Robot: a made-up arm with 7 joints. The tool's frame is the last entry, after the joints. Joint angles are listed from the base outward. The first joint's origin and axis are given. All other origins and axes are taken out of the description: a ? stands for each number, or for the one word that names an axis. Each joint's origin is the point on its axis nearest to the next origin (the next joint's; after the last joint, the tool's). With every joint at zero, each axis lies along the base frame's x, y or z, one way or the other. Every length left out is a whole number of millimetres.
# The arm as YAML. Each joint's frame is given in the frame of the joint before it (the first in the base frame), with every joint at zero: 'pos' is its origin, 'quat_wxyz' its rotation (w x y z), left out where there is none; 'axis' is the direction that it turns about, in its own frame. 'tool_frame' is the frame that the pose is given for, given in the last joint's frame.
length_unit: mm
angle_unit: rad
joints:
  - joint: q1
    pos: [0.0, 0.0, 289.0]
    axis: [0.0, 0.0, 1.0]
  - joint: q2
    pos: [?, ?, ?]
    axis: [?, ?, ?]
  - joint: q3
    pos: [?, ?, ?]
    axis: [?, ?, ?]
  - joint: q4
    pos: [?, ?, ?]
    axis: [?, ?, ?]
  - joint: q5
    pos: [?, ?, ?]
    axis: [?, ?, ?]
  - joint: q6
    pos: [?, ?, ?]
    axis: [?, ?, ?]
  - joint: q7
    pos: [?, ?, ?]
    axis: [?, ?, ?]
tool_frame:
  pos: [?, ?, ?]
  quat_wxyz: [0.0, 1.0, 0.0, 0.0]
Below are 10 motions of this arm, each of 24 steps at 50 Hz.
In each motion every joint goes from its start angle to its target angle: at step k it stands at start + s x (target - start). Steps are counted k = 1, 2, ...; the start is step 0. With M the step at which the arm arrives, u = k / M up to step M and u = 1 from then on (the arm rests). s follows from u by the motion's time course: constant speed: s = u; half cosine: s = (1 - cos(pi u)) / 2; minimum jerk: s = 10 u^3 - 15 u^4 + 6 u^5.
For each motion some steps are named. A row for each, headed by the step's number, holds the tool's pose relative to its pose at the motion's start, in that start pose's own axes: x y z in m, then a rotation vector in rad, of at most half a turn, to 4 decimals.
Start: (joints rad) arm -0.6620 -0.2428 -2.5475 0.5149 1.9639 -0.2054 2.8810
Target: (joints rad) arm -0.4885 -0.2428 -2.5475 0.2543 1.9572 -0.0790 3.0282
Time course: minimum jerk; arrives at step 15
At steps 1, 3, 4, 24:
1: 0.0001 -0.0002 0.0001 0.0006 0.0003 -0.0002
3: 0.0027 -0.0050 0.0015 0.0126 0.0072 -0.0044
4: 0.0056 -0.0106 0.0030 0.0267 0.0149 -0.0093
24: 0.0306 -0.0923 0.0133 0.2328 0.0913 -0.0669

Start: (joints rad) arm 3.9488 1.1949 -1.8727 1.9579 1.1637 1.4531 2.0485
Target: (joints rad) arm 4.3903 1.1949 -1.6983 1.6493 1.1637 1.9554 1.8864
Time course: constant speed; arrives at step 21
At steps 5, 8, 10, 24:
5: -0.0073 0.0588 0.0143 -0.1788 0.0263 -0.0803
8: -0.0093 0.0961 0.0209 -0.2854 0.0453 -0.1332
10: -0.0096 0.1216 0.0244 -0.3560 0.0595 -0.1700
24: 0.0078 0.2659 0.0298 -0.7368 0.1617 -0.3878

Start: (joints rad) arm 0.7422 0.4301 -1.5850 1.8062 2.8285 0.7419 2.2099
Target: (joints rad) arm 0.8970 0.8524 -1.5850 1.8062 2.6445 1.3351 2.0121
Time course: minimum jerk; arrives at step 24
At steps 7, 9, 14, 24:
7: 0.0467 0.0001 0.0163 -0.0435 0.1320 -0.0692
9: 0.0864 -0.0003 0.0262 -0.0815 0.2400 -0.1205
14: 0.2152 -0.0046 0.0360 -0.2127 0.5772 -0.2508
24: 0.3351 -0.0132 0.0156 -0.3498 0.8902 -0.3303

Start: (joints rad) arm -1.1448 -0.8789 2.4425 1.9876 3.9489 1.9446 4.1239
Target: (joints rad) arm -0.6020 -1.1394 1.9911 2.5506 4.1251 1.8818 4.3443
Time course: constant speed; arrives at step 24
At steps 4, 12, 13, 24:
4: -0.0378 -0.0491 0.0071 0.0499 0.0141 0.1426
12: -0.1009 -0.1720 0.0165 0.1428 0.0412 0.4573
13: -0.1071 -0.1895 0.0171 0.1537 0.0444 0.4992
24: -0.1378 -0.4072 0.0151 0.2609 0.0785 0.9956

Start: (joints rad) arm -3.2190 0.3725 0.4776 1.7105 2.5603 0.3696 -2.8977
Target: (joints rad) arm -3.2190 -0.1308 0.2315 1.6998 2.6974 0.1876 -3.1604
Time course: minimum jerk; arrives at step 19
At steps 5, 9, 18, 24:
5: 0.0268 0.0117 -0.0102 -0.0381 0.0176 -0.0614
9: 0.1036 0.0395 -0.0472 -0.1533 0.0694 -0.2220
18: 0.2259 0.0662 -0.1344 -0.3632 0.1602 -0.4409
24: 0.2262 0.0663 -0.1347 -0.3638 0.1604 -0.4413

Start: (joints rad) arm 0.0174 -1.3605 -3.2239 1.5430 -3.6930 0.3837 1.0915
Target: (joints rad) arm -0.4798 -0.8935 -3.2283 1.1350 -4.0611 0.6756 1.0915
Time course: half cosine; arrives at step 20
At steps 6, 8, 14, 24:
6: -0.0335 -0.0214 -0.0265 -0.0327 -0.0506 0.0224
8: -0.0531 -0.0372 -0.0464 -0.0536 -0.0849 0.0364
14: -0.0974 -0.0907 -0.1192 -0.1152 -0.1957 0.0758
24: -0.1077 -0.1145 -0.1559 -0.1408 -0.2463 0.0909

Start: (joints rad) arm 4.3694 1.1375 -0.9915 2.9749 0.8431 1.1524 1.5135
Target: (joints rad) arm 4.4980 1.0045 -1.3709 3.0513 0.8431 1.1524 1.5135
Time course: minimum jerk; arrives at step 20
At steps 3, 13, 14, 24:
3: -0.0014 -0.0017 -0.0034 0.0060 0.0067 -0.0062
13: -0.0419 -0.0397 -0.1016 0.1753 0.1936 -0.1642
14: -0.0460 -0.0424 -0.1114 0.1919 0.2121 -0.1780
24: -0.0552 -0.0479 -0.1335 0.2295 0.2539 -0.2083

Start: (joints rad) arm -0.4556 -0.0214 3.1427 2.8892 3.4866 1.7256 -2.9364
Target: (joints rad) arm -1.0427 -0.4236 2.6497 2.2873 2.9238 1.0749 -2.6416
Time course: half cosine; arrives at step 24
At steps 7, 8, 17, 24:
7: -0.0255 0.0320 -0.1032 0.2432 -0.3613 -0.0362
8: -0.0269 0.0478 -0.1316 0.3038 -0.4636 -0.0557
17: 0.1096 0.3282 -0.3000 0.7165 -1.4920 -0.5235
24: 0.2128 0.4349 -0.2742 0.7562 -1.8120 -0.8178

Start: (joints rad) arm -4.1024 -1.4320 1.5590 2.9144 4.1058 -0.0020 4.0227
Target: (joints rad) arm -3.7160 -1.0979 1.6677 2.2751 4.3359 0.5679 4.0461
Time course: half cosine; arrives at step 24
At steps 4, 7, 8, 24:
4: 0.0151 -0.0097 0.0049 0.0177 0.0479 0.0329
7: 0.0445 -0.0272 0.0120 0.0501 0.1401 0.0971
8: 0.0569 -0.0341 0.0142 0.0629 0.1791 0.1245
24: 0.2094 -0.0852 -0.0035 0.1600 0.7059 0.5059

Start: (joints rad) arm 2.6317 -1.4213 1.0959 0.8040 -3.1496 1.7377 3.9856
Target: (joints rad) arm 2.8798 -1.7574 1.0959 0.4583 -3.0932 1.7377 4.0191
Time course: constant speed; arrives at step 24
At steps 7, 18, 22, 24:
7: 0.0118 -0.0278 -0.0110 0.0267 -0.0182 -0.0200
18: 0.0359 -0.0623 -0.0339 0.0595 -0.0330 -0.0702
22: 0.0461 -0.0721 -0.0437 0.0681 -0.0337 -0.0933
24: 0.0515 -0.0765 -0.0489 0.0716 -0.0330 -0.1058

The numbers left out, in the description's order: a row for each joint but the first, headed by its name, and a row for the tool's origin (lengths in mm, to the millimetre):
q2: xyz 0.0 0.0 0.0, axis 0.0 1.0 0.0
q3: xyz 0.0 0.0 279.0, axis 0.0 0.0 1.0
q4: xyz 52.0 0.0 0.0, axis 0.0 -1.0 0.0
q5: xyz 64.0 0.0 -284.0, axis 0.0 0.0 -1.0
q6: xyz 0.0 0.0 0.0, axis 0.0 1.0 0.0
q7: xyz 102.0 0.0 -130.0, axis 0.0 0.0 -1.0
tool: xyz 0.0 0.0 0.0

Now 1 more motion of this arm.
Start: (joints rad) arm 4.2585 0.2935 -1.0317 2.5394 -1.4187 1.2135 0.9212
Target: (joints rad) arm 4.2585 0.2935 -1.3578 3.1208 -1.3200 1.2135 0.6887
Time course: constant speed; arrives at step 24
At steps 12, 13, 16, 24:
12: 0.0807 0.1088 -0.0133 -0.1423 0.1356 0.1292
13: 0.0864 0.1180 -0.0165 -0.1536 0.1484 0.1392
16: 0.1023 0.1453 -0.0282 -0.1866 0.1882 0.1685
24: 0.1356 0.2150 -0.0725 -0.2702 0.3039 0.2408

